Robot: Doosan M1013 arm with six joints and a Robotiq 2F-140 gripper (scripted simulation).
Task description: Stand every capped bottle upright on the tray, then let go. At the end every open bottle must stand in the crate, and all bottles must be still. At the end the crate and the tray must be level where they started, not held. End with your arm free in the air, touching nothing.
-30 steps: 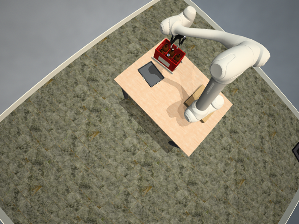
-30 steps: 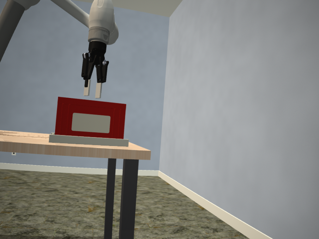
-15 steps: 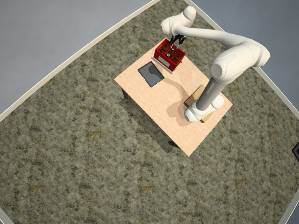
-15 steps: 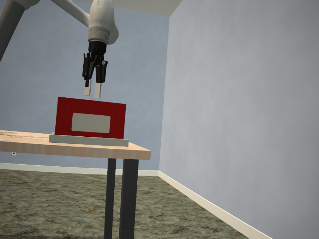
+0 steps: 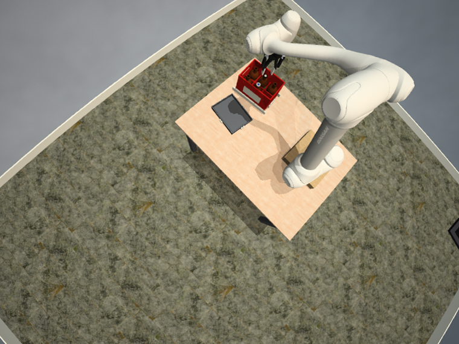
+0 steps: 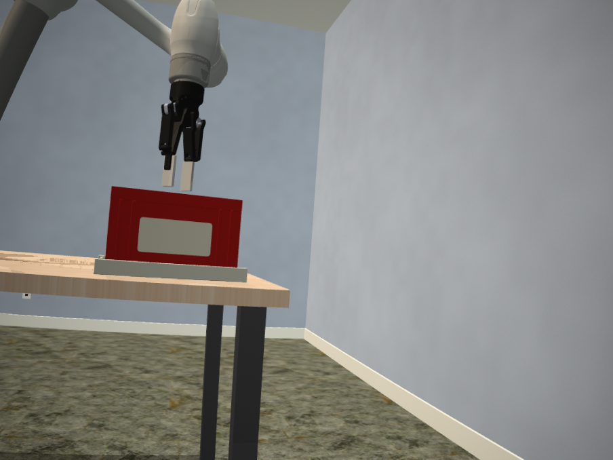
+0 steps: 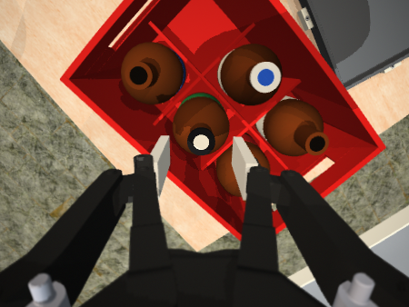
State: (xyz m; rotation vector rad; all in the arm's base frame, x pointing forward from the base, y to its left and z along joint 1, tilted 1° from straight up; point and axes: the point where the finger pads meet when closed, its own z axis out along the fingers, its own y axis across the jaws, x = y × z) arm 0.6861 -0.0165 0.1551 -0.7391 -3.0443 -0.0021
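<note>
Right now my hand is 140 mm above the red crate, 40 mm to the right of it and 10 mm past it. Round my hand: dark grey tray 310 mm to the left, 210 mm below, 70 mm behind.
</note>
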